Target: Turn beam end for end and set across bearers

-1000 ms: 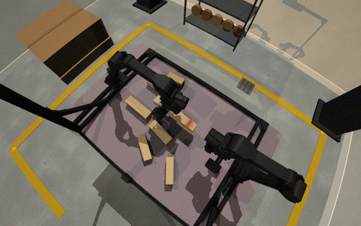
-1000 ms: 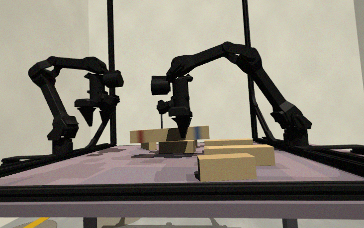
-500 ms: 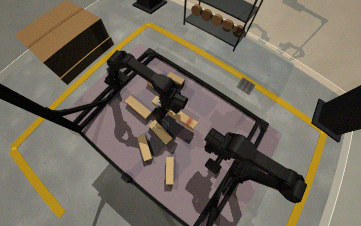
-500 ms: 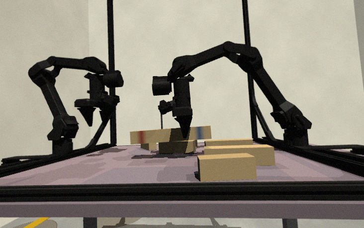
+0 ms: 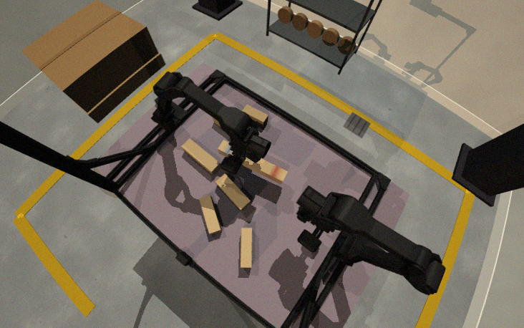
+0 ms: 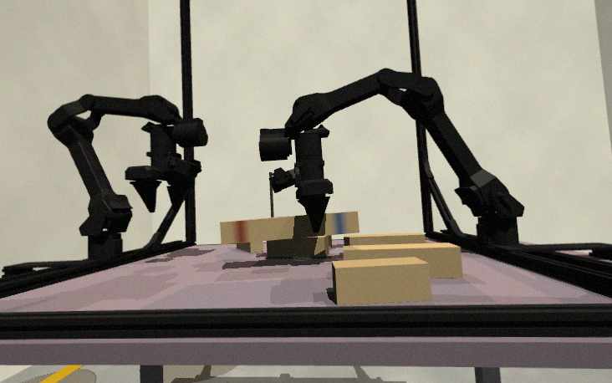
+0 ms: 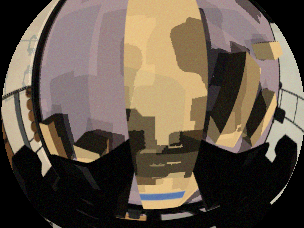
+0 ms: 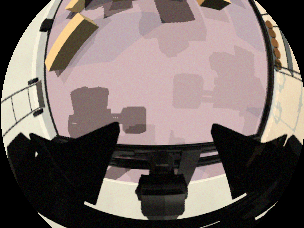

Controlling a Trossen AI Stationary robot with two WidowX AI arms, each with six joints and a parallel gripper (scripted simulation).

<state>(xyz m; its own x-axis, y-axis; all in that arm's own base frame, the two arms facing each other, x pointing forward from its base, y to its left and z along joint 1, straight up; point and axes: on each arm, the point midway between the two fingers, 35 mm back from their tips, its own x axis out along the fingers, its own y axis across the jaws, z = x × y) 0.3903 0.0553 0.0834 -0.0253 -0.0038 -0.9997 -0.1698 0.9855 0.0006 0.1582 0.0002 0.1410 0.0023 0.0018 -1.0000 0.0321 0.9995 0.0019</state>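
Right now the beam is 1 cm ahead of my left hand, 5 cm to the right of it and 2 cm below it.
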